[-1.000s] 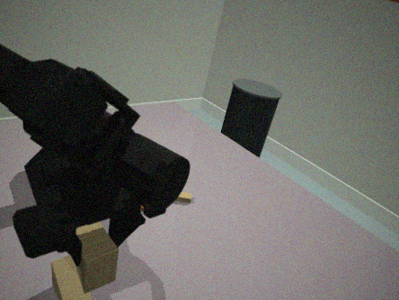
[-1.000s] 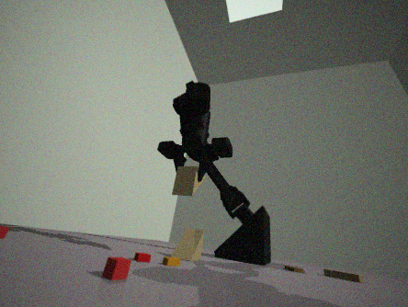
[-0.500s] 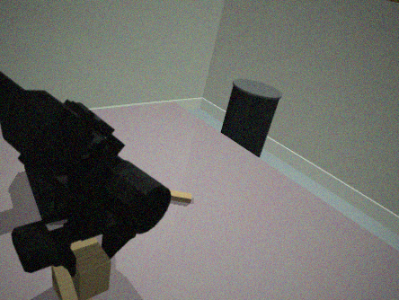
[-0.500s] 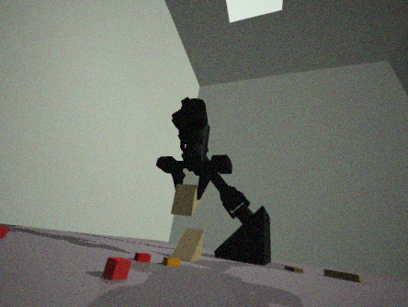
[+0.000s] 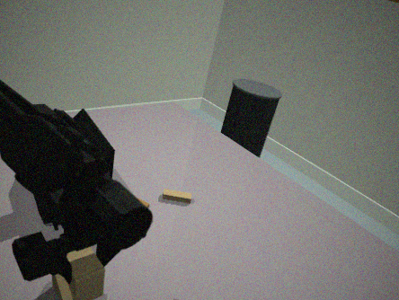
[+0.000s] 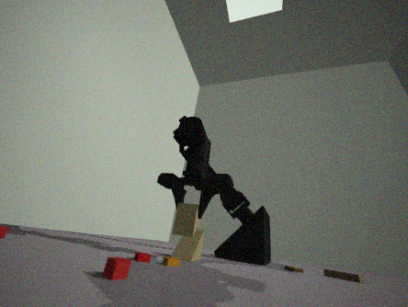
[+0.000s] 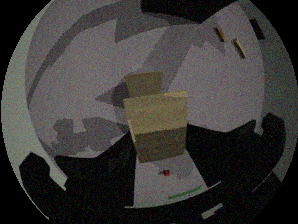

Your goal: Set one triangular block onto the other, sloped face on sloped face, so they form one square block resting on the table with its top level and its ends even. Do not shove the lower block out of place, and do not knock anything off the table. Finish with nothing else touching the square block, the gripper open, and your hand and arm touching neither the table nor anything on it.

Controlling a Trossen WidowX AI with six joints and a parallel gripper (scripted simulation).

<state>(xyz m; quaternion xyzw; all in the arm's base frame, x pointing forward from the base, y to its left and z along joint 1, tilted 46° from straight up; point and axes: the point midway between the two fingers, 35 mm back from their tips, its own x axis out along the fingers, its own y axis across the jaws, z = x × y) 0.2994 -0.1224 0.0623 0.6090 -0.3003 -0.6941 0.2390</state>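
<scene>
My gripper tip is now 90 mm short of the orange block, 80 mm above it and 20 mm to the right of it. Also, from my gripper tip: flat tan piece 350 mm to the left, 170 mm behind, 80 mm below.
</scene>
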